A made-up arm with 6 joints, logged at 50 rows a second.
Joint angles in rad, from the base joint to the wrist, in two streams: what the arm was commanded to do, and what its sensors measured. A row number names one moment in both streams.
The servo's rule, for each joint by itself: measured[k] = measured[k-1] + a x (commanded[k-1-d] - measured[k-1]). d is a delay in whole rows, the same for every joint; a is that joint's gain. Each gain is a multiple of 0.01, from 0.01 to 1. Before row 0 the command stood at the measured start. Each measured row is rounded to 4 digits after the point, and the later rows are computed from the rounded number. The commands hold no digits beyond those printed.
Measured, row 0:
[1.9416 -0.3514 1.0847 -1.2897 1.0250 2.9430]
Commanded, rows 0 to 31:
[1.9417 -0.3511 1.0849 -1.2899 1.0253 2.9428]
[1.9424 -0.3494 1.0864 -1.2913 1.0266 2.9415]
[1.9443 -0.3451 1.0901 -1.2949 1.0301 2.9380]
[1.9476 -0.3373 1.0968 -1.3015 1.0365 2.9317]
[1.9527 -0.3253 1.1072 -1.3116 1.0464 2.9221]
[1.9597 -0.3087 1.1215 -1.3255 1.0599 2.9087]
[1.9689 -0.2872 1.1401 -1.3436 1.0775 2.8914]
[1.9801 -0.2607 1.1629 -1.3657 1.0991 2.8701]
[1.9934 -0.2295 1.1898 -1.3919 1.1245 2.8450]
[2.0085 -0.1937 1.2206 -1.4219 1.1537 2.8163]
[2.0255 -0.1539 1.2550 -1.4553 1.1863 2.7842]
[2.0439 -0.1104 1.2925 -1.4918 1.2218 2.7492]
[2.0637 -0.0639 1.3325 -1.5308 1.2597 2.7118]
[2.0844 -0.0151 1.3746 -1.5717 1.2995 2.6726]
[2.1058 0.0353 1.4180 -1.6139 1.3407 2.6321]
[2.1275 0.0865 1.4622 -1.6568 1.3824 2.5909]
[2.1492 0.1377 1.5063 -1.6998 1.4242 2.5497]
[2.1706 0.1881 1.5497 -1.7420 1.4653 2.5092]
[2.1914 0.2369 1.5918 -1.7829 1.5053 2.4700]
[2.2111 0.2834 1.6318 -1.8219 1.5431 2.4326]
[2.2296 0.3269 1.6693 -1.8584 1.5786 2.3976]
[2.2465 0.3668 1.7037 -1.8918 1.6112 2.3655]
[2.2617 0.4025 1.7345 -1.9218 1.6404 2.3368]
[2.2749 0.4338 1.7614 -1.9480 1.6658 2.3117]
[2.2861 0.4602 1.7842 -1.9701 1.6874 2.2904]
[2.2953 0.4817 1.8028 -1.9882 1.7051 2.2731]
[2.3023 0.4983 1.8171 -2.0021 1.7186 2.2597]
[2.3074 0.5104 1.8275 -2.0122 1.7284 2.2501]
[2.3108 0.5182 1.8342 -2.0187 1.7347 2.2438]
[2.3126 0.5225 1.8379 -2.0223 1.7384 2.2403]
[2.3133 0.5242 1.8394 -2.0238 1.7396 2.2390]
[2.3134 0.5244 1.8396 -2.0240 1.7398 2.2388]
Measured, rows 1 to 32:
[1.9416 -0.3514 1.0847 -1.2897 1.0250 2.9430]
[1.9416 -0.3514 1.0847 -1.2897 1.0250 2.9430]
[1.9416 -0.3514 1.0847 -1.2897 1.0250 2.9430]
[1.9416 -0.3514 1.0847 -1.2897 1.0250 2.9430]
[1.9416 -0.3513 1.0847 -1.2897 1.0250 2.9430]
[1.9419 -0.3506 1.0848 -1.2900 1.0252 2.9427]
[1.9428 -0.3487 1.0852 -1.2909 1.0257 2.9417]
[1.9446 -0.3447 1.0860 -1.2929 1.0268 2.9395]
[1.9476 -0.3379 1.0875 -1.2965 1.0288 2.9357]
[1.9521 -0.3277 1.0899 -1.3020 1.0319 2.9298]
[1.9583 -0.3135 1.0934 -1.3099 1.0365 2.9214]
[1.9664 -0.2950 1.0983 -1.3205 1.0428 2.9101]
[1.9764 -0.2721 1.1047 -1.3341 1.0510 2.8958]
[1.9883 -0.2447 1.1128 -1.3508 1.0613 2.8783]
[2.0021 -0.2129 1.1228 -1.3707 1.0738 2.8576]
[2.0176 -0.1770 1.1347 -1.3937 1.0886 2.8338]
[2.0347 -0.1374 1.1485 -1.4197 1.1057 2.8070]
[2.0531 -0.0946 1.1643 -1.4486 1.1251 2.7774]
[2.0726 -0.0491 1.1821 -1.4800 1.1467 2.7454]
[2.0929 -0.0016 1.2017 -1.5136 1.1703 2.7114]
[2.1137 0.0472 1.2230 -1.5490 1.1957 2.6758]
[2.1348 0.0965 1.2459 -1.5857 1.2227 2.6391]
[2.1557 0.1456 1.2701 -1.6232 1.2510 2.6019]
[2.1762 0.1938 1.2954 -1.6610 1.2802 2.5647]
[2.1960 0.2404 1.3216 -1.6985 1.3100 2.5279]
[2.2147 0.2846 1.3483 -1.7352 1.3401 2.4922]
[2.2321 0.3259 1.3753 -1.7707 1.3701 2.4580]
[2.2479 0.3637 1.4023 -1.8044 1.3997 2.4258]
[2.2620 0.3975 1.4290 -1.8359 1.4285 2.3960]
[2.2743 0.4270 1.4552 -1.8648 1.4562 2.3690]
[2.2847 0.4520 1.4805 -1.8909 1.4824 2.3450]
[2.2931 0.4724 1.5048 -1.9139 1.5070 2.3241]
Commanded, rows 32 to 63:
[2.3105 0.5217 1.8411 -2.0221 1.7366 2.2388]
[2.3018 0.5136 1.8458 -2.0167 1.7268 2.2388]
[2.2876 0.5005 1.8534 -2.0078 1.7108 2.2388]
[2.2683 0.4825 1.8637 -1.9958 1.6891 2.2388]
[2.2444 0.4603 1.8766 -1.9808 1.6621 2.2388]
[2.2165 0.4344 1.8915 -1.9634 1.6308 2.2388]
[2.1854 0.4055 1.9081 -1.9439 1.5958 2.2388]
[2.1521 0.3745 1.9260 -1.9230 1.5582 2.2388]
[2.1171 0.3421 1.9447 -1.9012 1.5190 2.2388]
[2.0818 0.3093 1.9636 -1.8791 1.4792 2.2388]
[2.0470 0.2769 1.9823 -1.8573 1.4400 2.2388]
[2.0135 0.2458 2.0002 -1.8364 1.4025 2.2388]
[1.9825 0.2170 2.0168 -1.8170 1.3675 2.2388]
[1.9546 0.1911 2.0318 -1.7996 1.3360 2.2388]
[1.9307 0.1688 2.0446 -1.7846 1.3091 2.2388]
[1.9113 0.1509 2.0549 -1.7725 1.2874 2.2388]
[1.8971 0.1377 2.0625 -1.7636 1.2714 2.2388]
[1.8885 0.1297 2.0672 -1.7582 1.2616 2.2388]
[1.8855 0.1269 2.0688 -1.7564 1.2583 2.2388]
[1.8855 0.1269 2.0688 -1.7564 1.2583 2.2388]
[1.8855 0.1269 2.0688 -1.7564 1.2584 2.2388]
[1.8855 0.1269 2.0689 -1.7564 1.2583 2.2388]
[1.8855 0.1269 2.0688 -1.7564 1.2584 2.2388]
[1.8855 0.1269 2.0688 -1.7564 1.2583 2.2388]
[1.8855 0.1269 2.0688 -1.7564 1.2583 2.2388]
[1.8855 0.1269 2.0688 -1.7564 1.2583 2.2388]
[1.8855 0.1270 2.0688 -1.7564 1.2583 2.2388]
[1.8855 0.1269 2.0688 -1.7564 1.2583 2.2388]
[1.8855 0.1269 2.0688 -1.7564 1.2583 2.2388]
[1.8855 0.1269 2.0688 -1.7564 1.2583 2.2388]
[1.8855 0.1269 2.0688 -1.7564 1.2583 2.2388]
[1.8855 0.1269 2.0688 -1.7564 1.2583 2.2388]
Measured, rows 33 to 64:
[2.2996 0.4884 1.5279 -1.9338 1.5298 2.3064]
[2.3044 0.5003 1.5496 -1.9506 1.5507 2.2919]
[2.3077 0.5087 1.5699 -1.9645 1.5696 2.2803]
[2.3098 0.5142 1.5888 -1.9758 1.5866 2.2712]
[2.3101 0.5168 1.6065 -1.9846 1.6016 2.2641]
[2.3070 0.5157 1.6233 -1.9907 1.6141 2.2585]
[2.2998 0.5104 1.6394 -1.9939 1.6238 2.2542]
[2.2881 0.5006 1.6551 -1.9943 1.6303 2.2508]
[2.2719 0.4865 1.6706 -1.9917 1.6335 2.2482]
[2.2514 0.4683 1.6861 -1.9863 1.6332 2.2461]
[2.2270 0.4463 1.7016 -1.9782 1.6295 2.2445]
[2.1993 0.4212 1.7173 -1.9677 1.6224 2.2432]
[2.1689 0.3935 1.7332 -1.9551 1.6121 2.2422]
[2.1367 0.3640 1.7493 -1.9407 1.5988 2.2415]
[2.1035 0.3335 1.7656 -1.9249 1.5829 2.2409]
[2.0702 0.3028 1.7820 -1.9081 1.5649 2.2404]
[2.0378 0.2728 1.7984 -1.8908 1.5452 2.2400]
[2.0070 0.2442 1.8147 -1.8735 1.5243 2.2397]
[1.9788 0.2178 1.8308 -1.8566 1.5028 2.2395]
[1.9538 0.1944 1.8465 -1.8406 1.4813 2.2393]
[1.9328 0.1746 1.8616 -1.8260 1.4603 2.2392]
[1.9164 0.1589 1.8760 -1.8131 1.4404 2.2391]
[1.9050 0.1477 1.8895 -1.8023 1.4222 2.2390]
[1.8978 0.1404 1.9021 -1.7936 1.4058 2.2390]
[1.8932 0.1357 1.9138 -1.7865 1.3911 2.2390]
[1.8904 0.1326 1.9247 -1.7808 1.3778 2.2390]
[1.8886 0.1306 1.9348 -1.7762 1.3659 2.2390]
[1.8875 0.1293 1.9442 -1.7724 1.3551 2.2390]
[1.8868 0.1285 1.9529 -1.7694 1.3454 2.2390]
[1.8863 0.1279 1.9610 -1.7669 1.3367 2.2390]
[1.8860 0.1276 1.9685 -1.7649 1.3289 2.2390]
[1.8858 0.1274 1.9755 -1.7633 1.3218 2.2390]

